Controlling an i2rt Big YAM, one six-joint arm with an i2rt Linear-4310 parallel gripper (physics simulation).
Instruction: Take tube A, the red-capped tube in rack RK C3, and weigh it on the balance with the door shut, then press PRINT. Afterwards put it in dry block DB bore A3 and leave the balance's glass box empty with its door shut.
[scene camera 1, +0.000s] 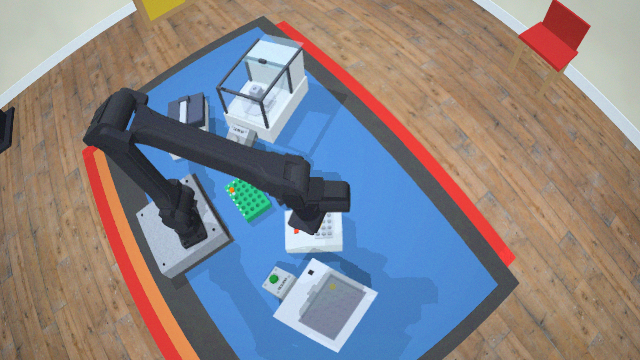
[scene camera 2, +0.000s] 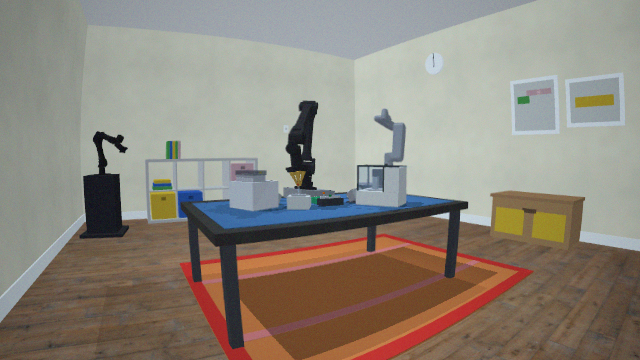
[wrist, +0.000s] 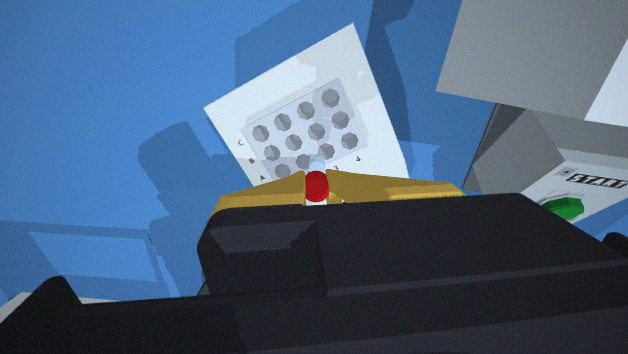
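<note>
My gripper (scene camera 2: 299, 185) (wrist: 314, 181) is shut on tube A, whose red cap (wrist: 316, 186) shows between the yellow fingertips. The tube's clear lower end points at the white dry block (scene camera 1: 314, 246) (scene camera 2: 299, 203) (wrist: 330, 52). In the wrist view it overlaps the A row near bores A2 and A3; which one it lines up with, and its height, I cannot tell. In scene camera 1 the arm hides the fingers and tube. The balance (scene camera 1: 295, 111) (scene camera 2: 395, 185) has a glass box; its door state is unclear. A green rack (scene camera 1: 250, 201) holds an orange-capped tube (scene camera 1: 231, 190).
A white machine (scene camera 1: 287, 315) (scene camera 2: 250, 194) with a grey lid stands beside the dry block, with a green START button (scene camera 1: 273, 278) (wrist: 565, 207). A small grey unit (scene camera 1: 245, 137) sits before the balance. A dark-topped device (scene camera 1: 195, 112) stands left of the balance.
</note>
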